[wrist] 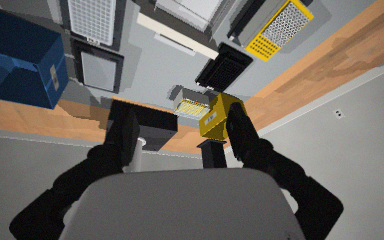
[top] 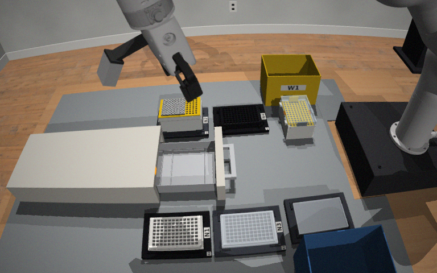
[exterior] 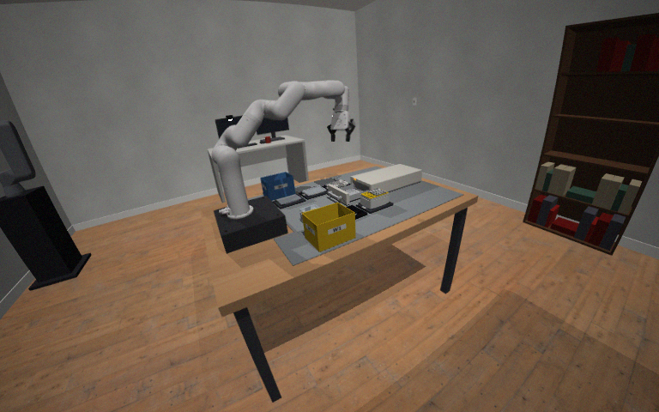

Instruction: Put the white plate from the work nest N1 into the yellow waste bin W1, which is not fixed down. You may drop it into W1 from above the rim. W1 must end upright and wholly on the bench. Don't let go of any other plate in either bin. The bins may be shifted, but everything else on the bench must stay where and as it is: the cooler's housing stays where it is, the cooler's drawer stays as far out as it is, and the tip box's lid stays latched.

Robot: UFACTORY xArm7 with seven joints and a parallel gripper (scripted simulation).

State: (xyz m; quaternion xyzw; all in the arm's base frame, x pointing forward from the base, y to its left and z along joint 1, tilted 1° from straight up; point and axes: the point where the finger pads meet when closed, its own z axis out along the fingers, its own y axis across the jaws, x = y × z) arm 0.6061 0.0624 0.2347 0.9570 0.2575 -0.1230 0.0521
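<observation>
Now: hand 50 mm short of the white plate, 150 mm to the right of it and 310 mm above it. From my hand the other things lie so: cooler: 190 mm ahead, 30 mm to the right, 300 mm below; drawer: 70 mm ahead, 40 mm to the right, 310 mm below; black work nest N1: 50 mm ahead, 150 mm to the left, 330 mm below.
</observation>
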